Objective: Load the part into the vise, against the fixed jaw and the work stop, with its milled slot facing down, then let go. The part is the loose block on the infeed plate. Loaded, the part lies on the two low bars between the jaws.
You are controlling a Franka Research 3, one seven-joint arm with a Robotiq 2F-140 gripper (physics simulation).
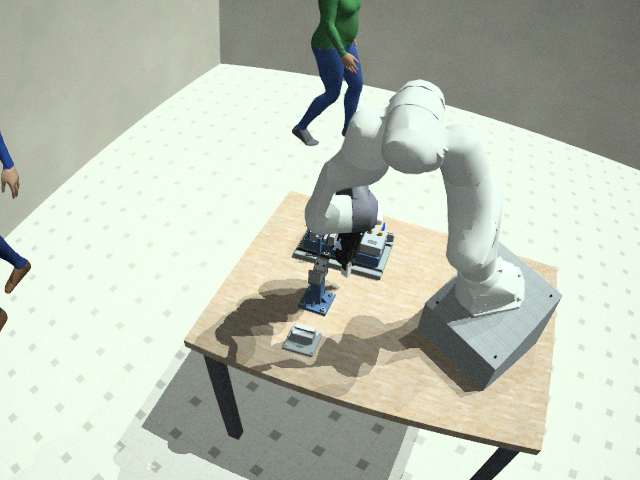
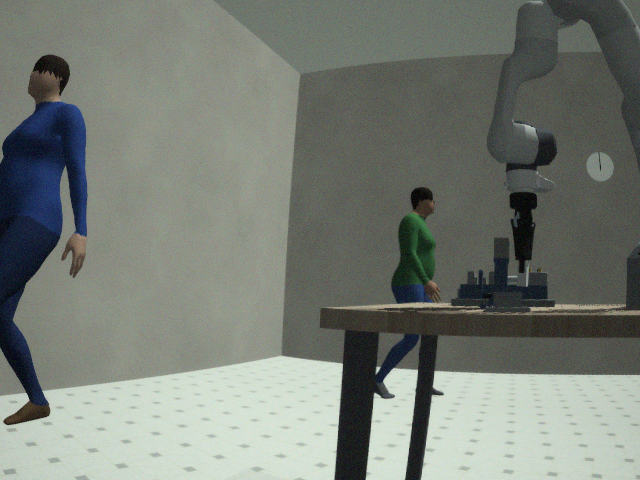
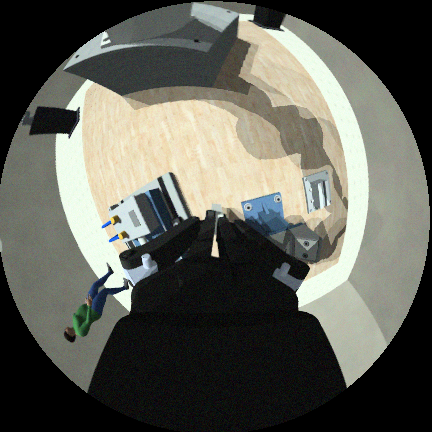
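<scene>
The part, a grey block (image 1: 303,334) (image 2: 507,299) (image 3: 321,193), appears to lie on the infeed plate (image 1: 290,347) (image 3: 308,202) near the table's front edge. Its slot direction cannot be told. The vise (image 1: 372,243) (image 2: 537,292) (image 3: 159,202) has blue and grey blocks on a grey base at the back. The arm and gripper hide much of the space between its jaws. My gripper (image 1: 346,270) (image 2: 523,269) (image 3: 215,210) is shut and empty, pointing down. Its tips are above the table between the vise and the blue stand, away from the part.
A blue stand (image 1: 316,294) (image 2: 500,271) (image 3: 265,212) with a grey head rises between the infeed plate and the vise, close beside my gripper. The robot's grey pedestal (image 1: 491,330) (image 3: 165,67) stands on the table (image 1: 413,397). A person in green (image 1: 338,31) is behind the table.
</scene>
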